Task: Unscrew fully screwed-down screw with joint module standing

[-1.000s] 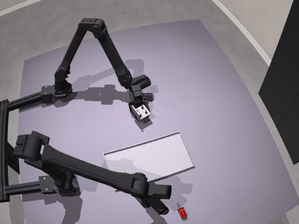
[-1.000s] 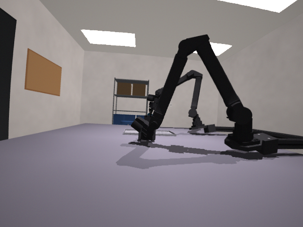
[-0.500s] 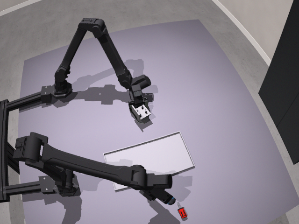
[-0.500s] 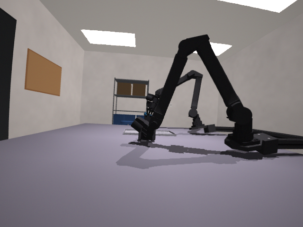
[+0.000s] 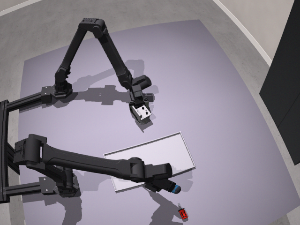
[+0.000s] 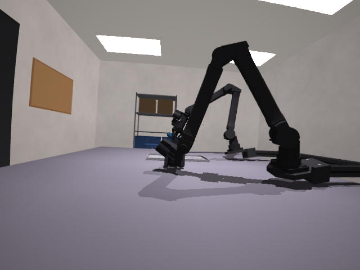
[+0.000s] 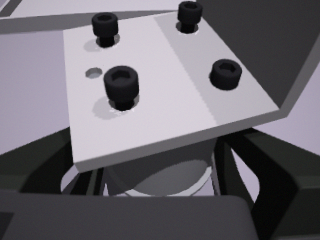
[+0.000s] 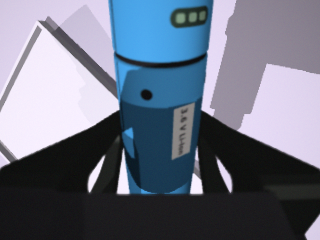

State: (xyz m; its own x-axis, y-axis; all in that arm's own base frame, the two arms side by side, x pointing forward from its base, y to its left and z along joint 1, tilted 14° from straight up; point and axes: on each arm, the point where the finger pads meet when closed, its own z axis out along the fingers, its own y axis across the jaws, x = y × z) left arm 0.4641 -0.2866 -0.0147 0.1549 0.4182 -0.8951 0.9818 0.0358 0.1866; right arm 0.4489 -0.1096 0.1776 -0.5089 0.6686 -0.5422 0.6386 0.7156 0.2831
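The joint module body lies 1 cm above my left hand. The rest, counted from my left hand: white tray (2 cm behind, 26 cm to the right, 2 cm below); then white bracket (5 cm above); then red hand screwdriver (8 cm ahead, 57 cm to the right, 1 cm below).
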